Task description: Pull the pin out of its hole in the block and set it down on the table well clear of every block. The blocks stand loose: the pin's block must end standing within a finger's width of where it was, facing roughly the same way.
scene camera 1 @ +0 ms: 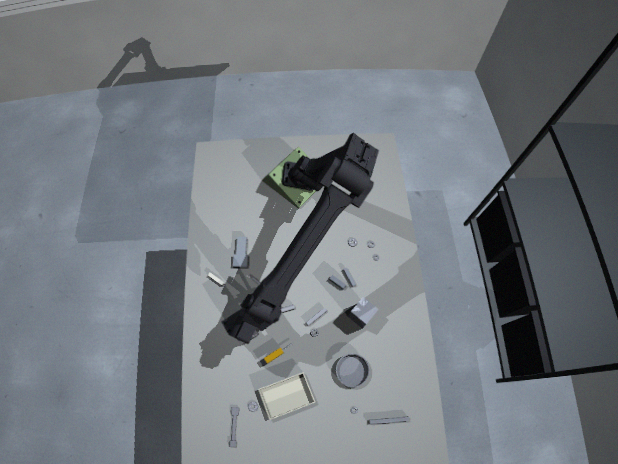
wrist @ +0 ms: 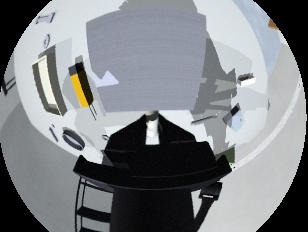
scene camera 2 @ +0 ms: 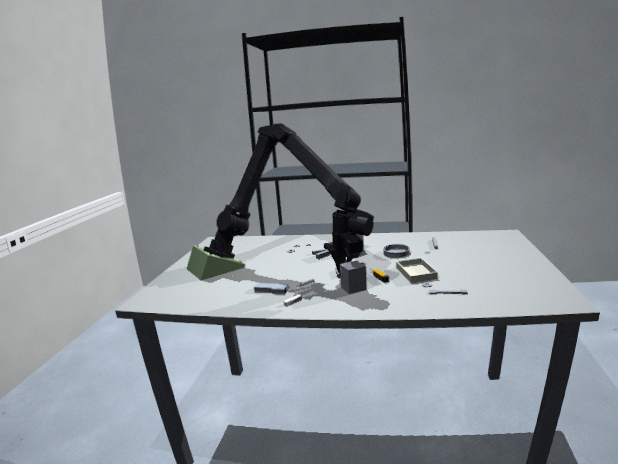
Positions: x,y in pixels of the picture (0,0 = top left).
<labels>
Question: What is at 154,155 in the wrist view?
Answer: My gripper.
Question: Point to a cream tray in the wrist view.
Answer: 44,78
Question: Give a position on a cream tray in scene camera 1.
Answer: At 281,397
</labels>
